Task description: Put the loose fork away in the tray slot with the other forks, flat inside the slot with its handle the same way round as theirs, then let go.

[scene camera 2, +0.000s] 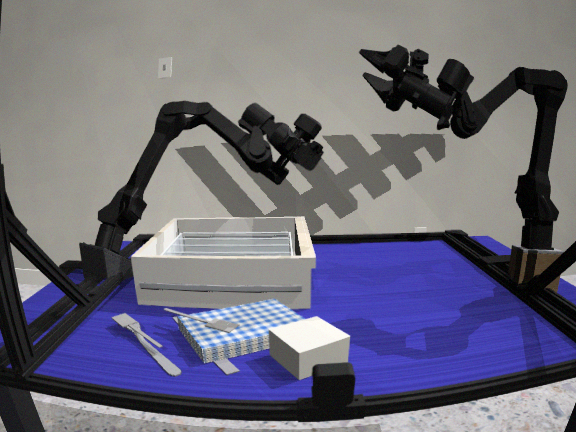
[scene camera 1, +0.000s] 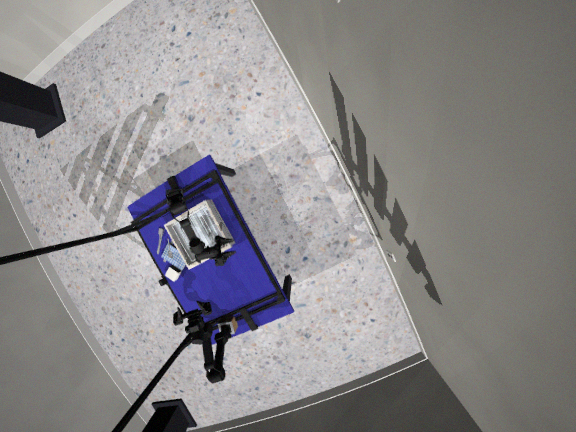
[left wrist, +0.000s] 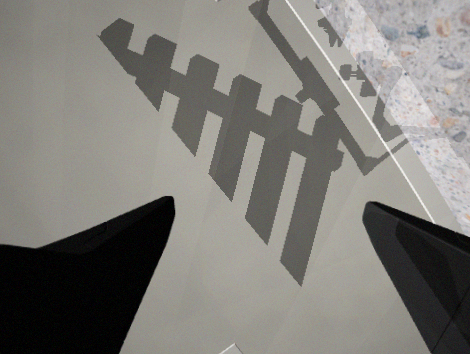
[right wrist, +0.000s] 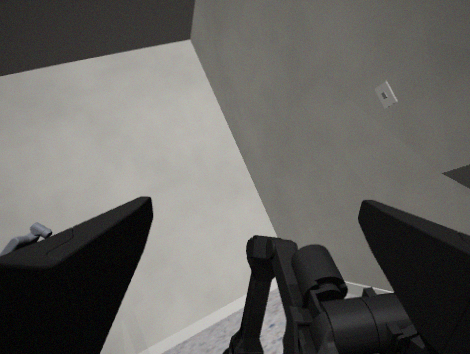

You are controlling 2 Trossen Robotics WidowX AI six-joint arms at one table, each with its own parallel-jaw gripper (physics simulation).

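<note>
A grey fork-like piece (scene camera 2: 126, 321) lies at the left on the table in scene camera 2, its thin handle across a knife (scene camera 2: 159, 359). Another thin-handled utensil (scene camera 2: 222, 326) lies on the checked napkin (scene camera 2: 250, 322) (scene camera 1: 172, 256); which piece is the loose fork is hard to tell. The clear slotted tray (scene camera 2: 230, 245) is inside the pale box (scene camera 2: 225, 275) (scene camera 1: 176, 247); cutlery shows there in scene camera 1, too small to identify. My left gripper (scene camera 1: 231, 249) (left wrist: 268, 208) is open above the box's right side. My right gripper (scene camera 1: 190, 308) (scene camera 2: 363, 63) (right wrist: 257, 208) is open, high and away from the cutlery.
A white block (scene camera 2: 310, 342) (scene camera 1: 173, 273) stands beside the napkin. A flat metal end (scene camera 2: 227, 366) sticks out from under the napkin. A brown box (scene camera 2: 534, 267) is at the right arm's base. Black rails frame the blue table (scene camera 2: 425, 300).
</note>
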